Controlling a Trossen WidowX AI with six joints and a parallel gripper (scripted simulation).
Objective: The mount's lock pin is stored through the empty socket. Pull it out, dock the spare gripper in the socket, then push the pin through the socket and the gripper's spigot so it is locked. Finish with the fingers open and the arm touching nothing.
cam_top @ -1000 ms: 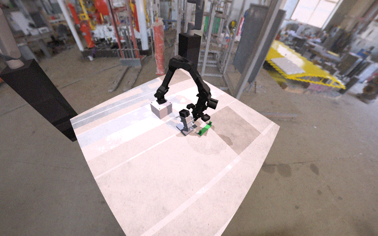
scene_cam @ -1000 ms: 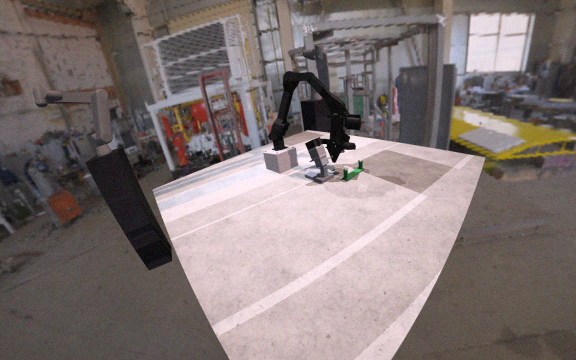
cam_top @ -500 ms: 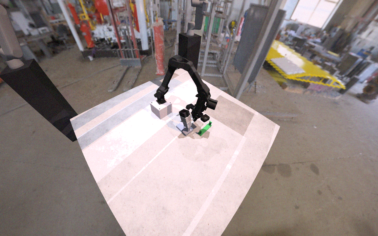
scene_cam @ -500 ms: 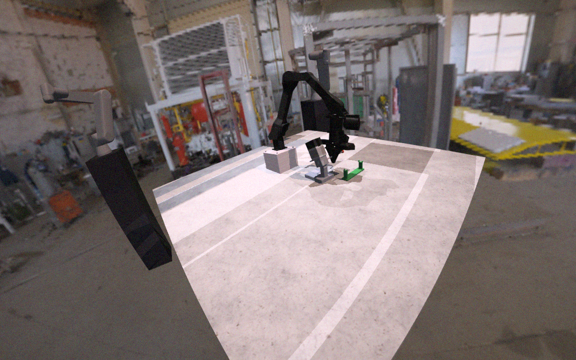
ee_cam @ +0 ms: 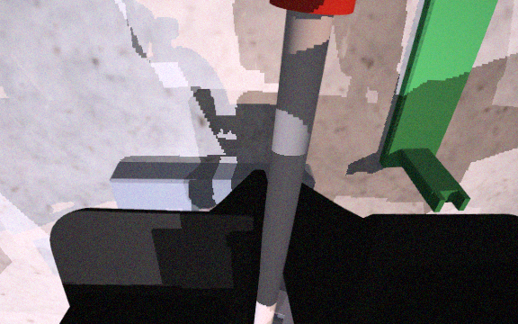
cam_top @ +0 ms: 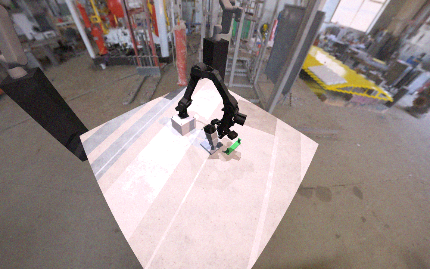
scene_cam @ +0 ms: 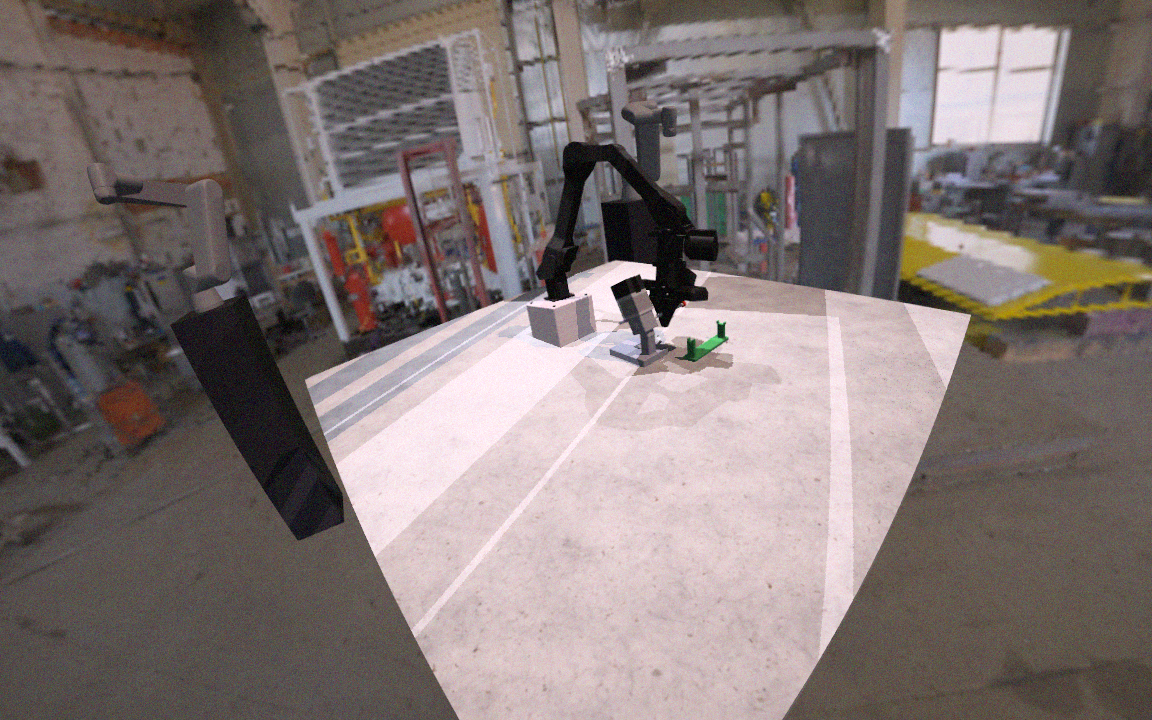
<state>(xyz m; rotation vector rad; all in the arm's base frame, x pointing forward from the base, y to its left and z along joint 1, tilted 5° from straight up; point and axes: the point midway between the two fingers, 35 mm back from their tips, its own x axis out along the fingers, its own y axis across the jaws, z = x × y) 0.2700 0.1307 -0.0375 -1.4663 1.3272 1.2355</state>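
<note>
The socket is 70 mm to the right of my gripper tip. From my gripper tip the other things lie so: spare gripper: 70 mm to the right, 70 mm above, 10 mm behind; green stand: 80 mm ahead, 60 mm to the left, 20 mm below.
</note>
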